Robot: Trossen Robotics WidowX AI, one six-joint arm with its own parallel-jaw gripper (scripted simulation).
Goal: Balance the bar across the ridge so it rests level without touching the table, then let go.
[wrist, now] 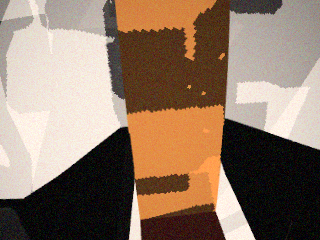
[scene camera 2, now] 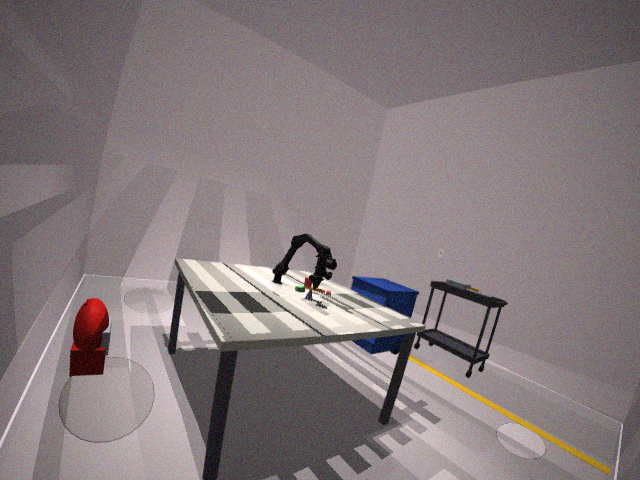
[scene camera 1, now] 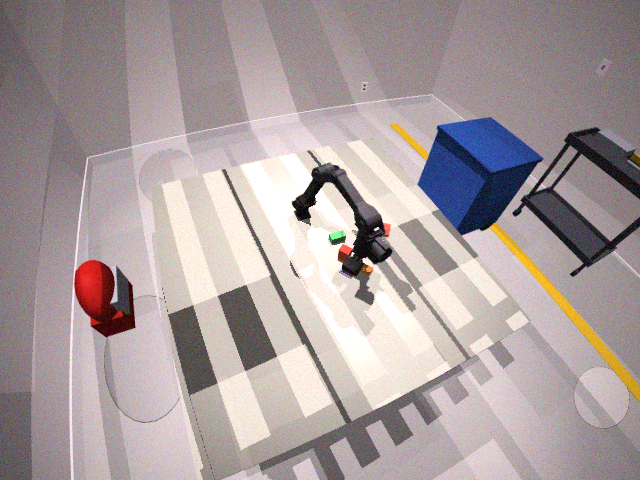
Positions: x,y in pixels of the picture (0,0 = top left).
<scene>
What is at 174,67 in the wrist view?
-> An orange bar.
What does my gripper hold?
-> An orange bar.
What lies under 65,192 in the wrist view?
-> My gripper.
</scene>
